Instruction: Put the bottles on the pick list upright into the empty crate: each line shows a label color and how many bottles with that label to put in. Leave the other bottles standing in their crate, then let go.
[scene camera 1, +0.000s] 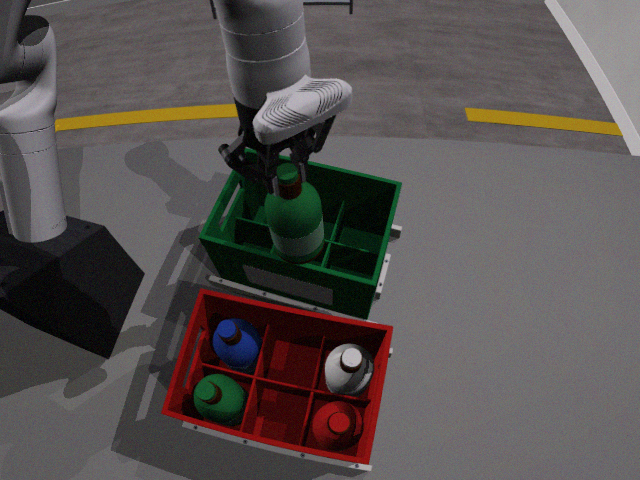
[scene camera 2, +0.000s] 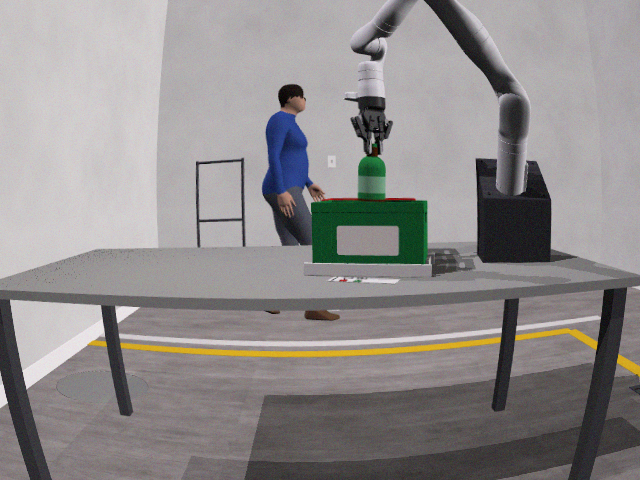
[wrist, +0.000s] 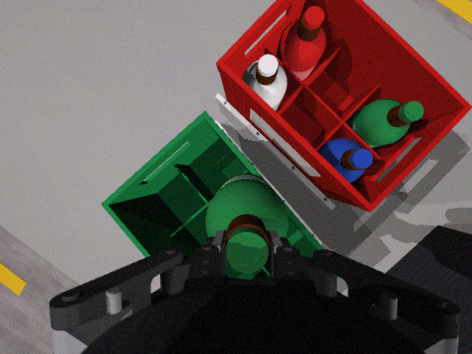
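Where they show: gripper, fingertip midpoint: (scene camera 1: 287, 184) (scene camera 2: 373, 154) (wrist: 246, 243); arm's base, origin of the base link: (scene camera 1: 40, 228) (scene camera 2: 509, 186).
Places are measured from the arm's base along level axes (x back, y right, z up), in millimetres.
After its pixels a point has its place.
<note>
My gripper (scene camera 1: 289, 179) {x -416, y -55, z 80 mm} (scene camera 2: 374, 149) {x -416, y -55, z 80 mm} (wrist: 246, 243) {x -416, y -55, z 80 mm} is shut on the neck of a green bottle (scene camera 1: 294, 214) {x -429, y -21, z 66 mm} (scene camera 2: 371, 178) {x -424, y -84, z 15 mm} (wrist: 245, 200) {x -436, y -31, z 71 mm}. The bottle hangs upright over the green crate (scene camera 1: 356, 299) {x -516, y 10, z -110 mm} (scene camera 2: 323, 232) {x -544, y -173, z -115 mm} (wrist: 206, 120) {x -530, y 6, z -43 mm}, its base about level with the rim. Bottle and fingers hide part of that crate's inside. In the red crate (scene camera 1: 294, 315) {x -433, y 66, z -52 mm} (wrist: 400, 75) {x -364, y 232, z -82 mm} stand a blue bottle (scene camera 1: 240, 348) {x -356, y 112, z -95 mm} (wrist: 342, 152) {x -357, y 97, z -92 mm}, another green bottle (scene camera 1: 224, 400) {x -346, y 192, z -93 mm} (wrist: 380, 122) {x -340, y 168, z -95 mm}, a white bottle (scene camera 1: 341, 372) {x -504, y 130, z -93 mm} (wrist: 270, 90) {x -497, y 103, z -95 mm} and a red bottle (scene camera 1: 330, 421) {x -497, y 204, z -56 mm} (wrist: 302, 50) {x -497, y 181, z -98 mm}. The pick list (scene camera 2: 382, 281) {x -406, y -275, z -217 mm} shows red and green marks, too small to read.
The crates stand close together on the grey table (scene camera 1: 516, 310) {x -828, y -33, z -219 mm} (scene camera 2: 206, 273) {x -851, y -164, z -219 mm}, with low white rails around them. The black robot base (scene camera 1: 77, 279) {x -86, y 64, z -34 mm} (scene camera 2: 514, 227) {x -2, y -50, z -116 mm} stands beside them. A person in blue (scene camera 2: 284, 149) is behind the table.
</note>
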